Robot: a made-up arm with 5 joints. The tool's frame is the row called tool.
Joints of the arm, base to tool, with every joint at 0 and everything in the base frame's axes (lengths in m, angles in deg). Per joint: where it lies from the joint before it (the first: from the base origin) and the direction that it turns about. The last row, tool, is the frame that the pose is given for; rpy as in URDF.
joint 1: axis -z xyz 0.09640 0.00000 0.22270
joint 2: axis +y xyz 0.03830 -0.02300 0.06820
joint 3: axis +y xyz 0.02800 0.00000 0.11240
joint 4: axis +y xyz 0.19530 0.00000 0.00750
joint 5: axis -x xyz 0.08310 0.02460 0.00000
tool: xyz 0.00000 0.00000 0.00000 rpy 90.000 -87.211 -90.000
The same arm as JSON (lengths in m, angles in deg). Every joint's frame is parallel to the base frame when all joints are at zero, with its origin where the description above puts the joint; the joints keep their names.
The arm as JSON. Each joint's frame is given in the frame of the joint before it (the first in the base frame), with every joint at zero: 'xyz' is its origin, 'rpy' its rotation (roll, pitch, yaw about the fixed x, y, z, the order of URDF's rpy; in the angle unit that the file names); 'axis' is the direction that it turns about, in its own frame. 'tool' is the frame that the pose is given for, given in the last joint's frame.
{
  "units": {
    "length": "m",
    "angle": "deg"
  },
  "joints": [
    {
      "name": "joint 1",
      "type": "revolute",
      "origin": {
        "xyz": [
          0.0964,
          0.0,
          0.2227
        ],
        "rpy": [
          0.0,
          0.0,
          0.0
        ]
      },
      "axis": "-z"
    },
    {
      "name": "joint 2",
      "type": "revolute",
      "origin": {
        "xyz": [
          0.0383,
          -0.023,
          0.0682
        ],
        "rpy": [
          0.0,
          0.0,
          0.0
        ]
      },
      "axis": "+y"
    },
    {
      "name": "joint 3",
      "type": "revolute",
      "origin": {
        "xyz": [
          0.028,
          0.0,
          0.1124
        ],
        "rpy": [
          0.0,
          0.0,
          0.0
        ]
      },
      "axis": "+y"
    },
    {
      "name": "joint 4",
      "type": "revolute",
      "origin": {
        "xyz": [
          0.1953,
          0.0,
          0.0075
        ],
        "rpy": [
          0.0,
          0.0,
          0.0
        ]
      },
      "axis": "+y"
    },
    {
      "name": "joint 5",
      "type": "revolute",
      "origin": {
        "xyz": [
          0.0831,
          0.0246,
          0.0
        ],
        "rpy": [
          0.0,
          0.0,
          0.0
        ]
      },
      "axis": "-x"
    }
  ],
  "tool": {
    "origin": {
      "xyz": [
        0.0,
        0.0,
        0.0
      ],
      "rpy": [
        90.0,
        -87.21,
        -90.0
      ]
    }
  }
}

